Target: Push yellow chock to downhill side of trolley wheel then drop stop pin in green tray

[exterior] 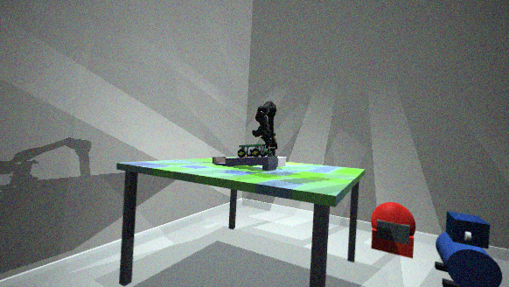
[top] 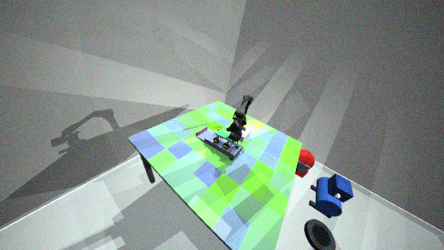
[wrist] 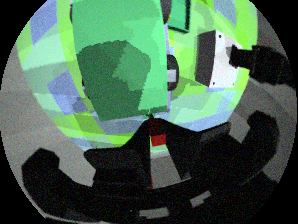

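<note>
My gripper tip is now 7 cm past the green tray, 23 cm to the left of it and 16 cm above it. Also, from my gripper tip: grey ramp (4 cm ahead, 11 cm to the right, 10 cm below); green-topped trolley (4 cm ahead, 10 cm to the right, 4 cm below); red-headed stop pin (right at my gripper tip).
</note>
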